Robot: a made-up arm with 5 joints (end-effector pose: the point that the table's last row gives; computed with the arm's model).
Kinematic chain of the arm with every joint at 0, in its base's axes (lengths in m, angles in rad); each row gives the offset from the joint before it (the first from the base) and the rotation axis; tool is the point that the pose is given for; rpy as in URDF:
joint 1: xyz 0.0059 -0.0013 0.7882 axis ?
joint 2: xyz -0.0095 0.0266 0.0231 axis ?
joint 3: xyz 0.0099 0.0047 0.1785 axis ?
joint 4: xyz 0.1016 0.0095 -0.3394 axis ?
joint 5: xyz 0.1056 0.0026 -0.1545 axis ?
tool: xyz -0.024 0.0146 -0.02 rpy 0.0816 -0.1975 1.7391
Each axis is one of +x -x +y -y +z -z.
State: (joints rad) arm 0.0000 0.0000 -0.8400 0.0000 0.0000
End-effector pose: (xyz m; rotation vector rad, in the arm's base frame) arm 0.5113 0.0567 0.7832 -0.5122 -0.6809 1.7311
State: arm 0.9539 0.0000 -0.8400 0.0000 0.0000
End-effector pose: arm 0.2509 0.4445 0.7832 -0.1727 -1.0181 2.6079
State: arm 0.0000 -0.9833 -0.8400 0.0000 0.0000
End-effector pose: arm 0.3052 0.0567 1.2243 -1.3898 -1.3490 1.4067
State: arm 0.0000 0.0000 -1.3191 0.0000 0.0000
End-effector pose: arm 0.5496 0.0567 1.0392 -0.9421 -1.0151 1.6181
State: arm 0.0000 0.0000 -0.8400 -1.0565 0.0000
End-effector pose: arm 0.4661 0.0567 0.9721 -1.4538 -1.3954 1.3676
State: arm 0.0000 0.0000 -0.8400 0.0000 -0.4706
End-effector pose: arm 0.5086 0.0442 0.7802 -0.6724 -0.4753 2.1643
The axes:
joint 1: +z
joint 2: +y
joint 3: +y
joint 4: +y
joint 5: -z

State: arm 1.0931 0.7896 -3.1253 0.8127 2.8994
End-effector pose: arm 0.1952 0.4405 1.3622 1.4574 -0.8345 -0.1595
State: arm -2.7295 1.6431 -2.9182 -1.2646 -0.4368
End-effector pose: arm -0.4857 -0.2669 0.9746 -1.5239 1.7971 -0.1264
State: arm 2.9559 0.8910 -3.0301 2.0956 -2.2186
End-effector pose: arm -0.4715 0.0727 1.0145 0.1621 -0.1266 0.6320
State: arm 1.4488 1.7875 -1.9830 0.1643 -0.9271
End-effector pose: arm 0.0235 0.4129 0.2781 -0.1450 -0.1697 -2.1527
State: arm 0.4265 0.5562 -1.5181 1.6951 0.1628
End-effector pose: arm 0.3222 0.2102 0.6608 0.7025 0.6732 1.8047
